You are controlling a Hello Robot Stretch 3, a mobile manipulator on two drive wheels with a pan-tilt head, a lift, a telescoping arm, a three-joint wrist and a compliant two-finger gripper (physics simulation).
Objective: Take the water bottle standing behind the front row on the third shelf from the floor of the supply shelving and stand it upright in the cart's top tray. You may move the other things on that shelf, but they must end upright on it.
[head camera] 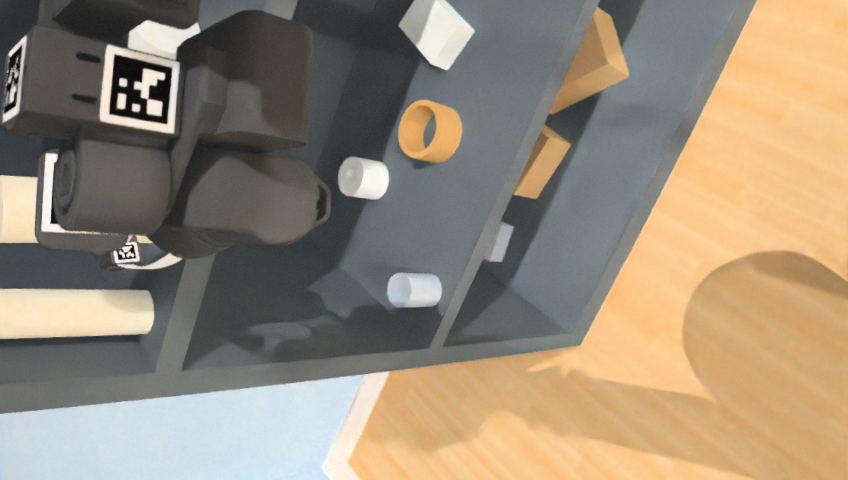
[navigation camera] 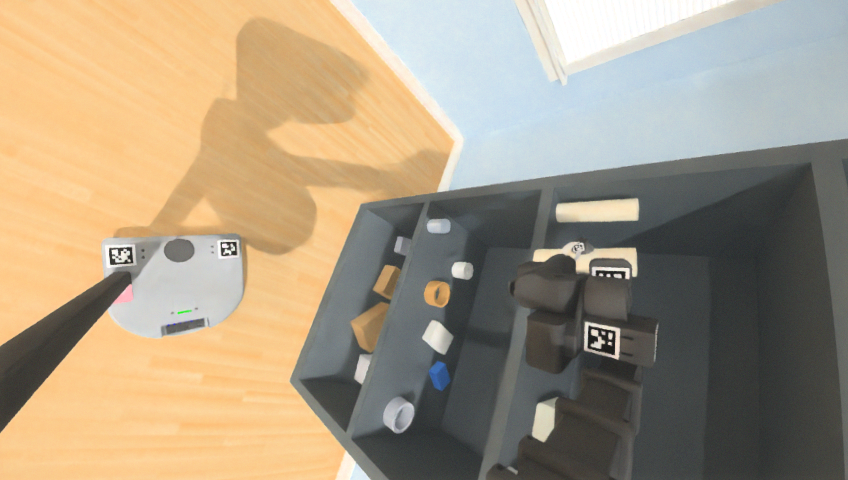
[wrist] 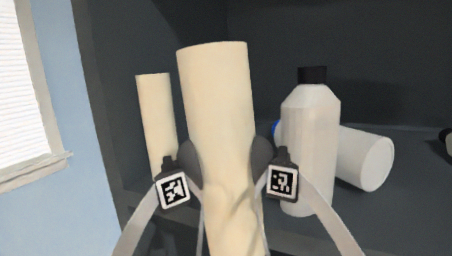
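Seen in the pictures: gripper, between the fingertips: (navigation camera: 584,261); robot's base, origin of its link: (navigation camera: 179,249).
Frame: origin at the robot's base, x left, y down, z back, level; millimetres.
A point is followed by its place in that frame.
My gripper (wrist: 225,155) @[x -591, y -1099, z 18 mm] is shut on an upright cream cylinder (wrist: 217,100) (navigation camera: 618,261) (head camera: 17,208) @[x -560, y -1178, z 14 mm] at the third shelf's front; whether its base touches the board is hidden. A second cream cylinder (wrist: 157,120) (navigation camera: 597,209) @[x -744, y -1091, z -91 mm] (head camera: 77,314) @[x -744, y -1076, z -87 mm] stands to its left in the wrist view, near the side panel. A white bottle with a black cap (wrist: 310,145) stands close to the right finger. Behind it a white bottle (wrist: 367,157) with a bit of blue at its far end lies on its side, partly hidden. The cart does not show in these views.
The shelving (head camera: 440,339) @[x -725, y -516, z -139 mm] (navigation camera: 544,220) @[x -689, y -982, z -67 mm] surrounds the wrist. A pale box (navigation camera: 544,419) @[x -623, y -1015, z 422 mm] is beside the arm. The shelf below holds an orange ring (head camera: 450,132) @[x -688, y -560, z 195 mm], a white cylinder (head camera: 371,178) @[x -854, y -575, z 128 mm] and a blue box (navigation camera: 439,375) @[x -721, y -574, z 523 mm]. Cardboard boxes (navigation camera: 371,325) @[x -677, y -177, z 411 mm] are lower. A black-ended object (wrist: 446,137) is at right.
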